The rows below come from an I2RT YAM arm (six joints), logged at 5 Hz.
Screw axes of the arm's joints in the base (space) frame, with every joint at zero. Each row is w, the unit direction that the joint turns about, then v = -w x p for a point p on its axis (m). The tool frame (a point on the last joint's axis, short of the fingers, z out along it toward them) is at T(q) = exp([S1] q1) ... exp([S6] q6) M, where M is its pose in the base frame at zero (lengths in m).
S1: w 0 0 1 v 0 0 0
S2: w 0 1 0 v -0.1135 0 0.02
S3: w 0 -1 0 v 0.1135 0 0.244
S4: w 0 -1 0 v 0.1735 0 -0.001
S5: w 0 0 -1 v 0 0.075 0
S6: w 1 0 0 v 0 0.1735 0
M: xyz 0.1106 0 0.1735 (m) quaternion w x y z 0.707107 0 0.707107 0
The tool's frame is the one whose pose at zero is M.
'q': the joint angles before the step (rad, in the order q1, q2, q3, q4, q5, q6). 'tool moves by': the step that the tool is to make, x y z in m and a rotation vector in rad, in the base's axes. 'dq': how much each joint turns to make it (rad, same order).
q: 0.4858, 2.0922, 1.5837, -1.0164, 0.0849, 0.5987
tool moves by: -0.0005, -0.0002, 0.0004, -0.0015, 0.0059, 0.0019
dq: 0.0000, -0.0001, 0.0016, -0.0075, -0.0015, -0.0018
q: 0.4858, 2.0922, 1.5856, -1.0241, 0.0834, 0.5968
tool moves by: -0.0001, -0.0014, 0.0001, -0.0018, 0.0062, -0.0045
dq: -0.0031, -0.0002, 0.0002, -0.0069, -0.0012, 0.0015
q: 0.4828, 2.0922, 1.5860, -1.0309, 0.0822, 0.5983
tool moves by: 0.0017, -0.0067, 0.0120, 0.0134, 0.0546, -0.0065
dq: -0.0202, 0.0003, 0.0501, -0.0914, -0.0370, -0.0133
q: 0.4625, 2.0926, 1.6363, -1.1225, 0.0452, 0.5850
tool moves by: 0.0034, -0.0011, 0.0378, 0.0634, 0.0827, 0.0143
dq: -0.0145, 0.0098, 0.1659, -0.2025, -0.0924, -0.0317
